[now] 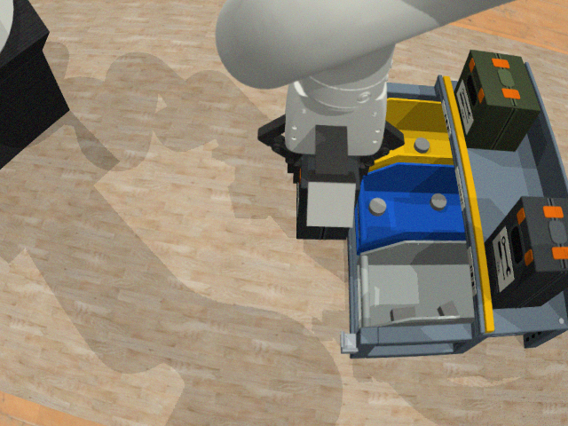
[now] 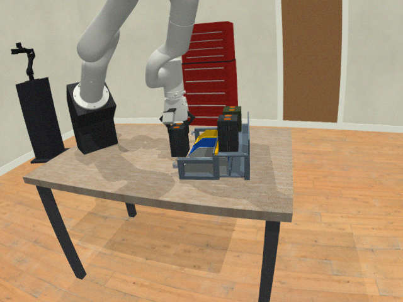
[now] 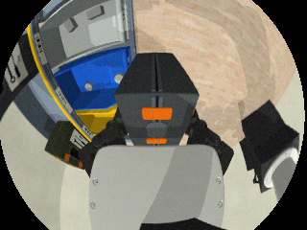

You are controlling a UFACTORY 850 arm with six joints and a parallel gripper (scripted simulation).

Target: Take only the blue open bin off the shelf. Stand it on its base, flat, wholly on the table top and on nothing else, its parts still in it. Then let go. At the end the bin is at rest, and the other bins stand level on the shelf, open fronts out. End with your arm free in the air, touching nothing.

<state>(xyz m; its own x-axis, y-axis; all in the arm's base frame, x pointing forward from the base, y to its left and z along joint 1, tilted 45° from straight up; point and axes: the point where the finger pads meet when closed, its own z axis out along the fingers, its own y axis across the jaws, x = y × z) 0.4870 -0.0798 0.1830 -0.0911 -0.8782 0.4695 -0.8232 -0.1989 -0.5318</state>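
My gripper is now 4 cm above the black case. The rest, counted from my hand: yellow bin (15 cm ahead, 9 cm to the left, 9 cm below); then grey bin (13 cm to the right, 12 cm ahead, 9 cm below); then blue open bin (13 cm ahead, 9 cm below, 2 cm to the right).
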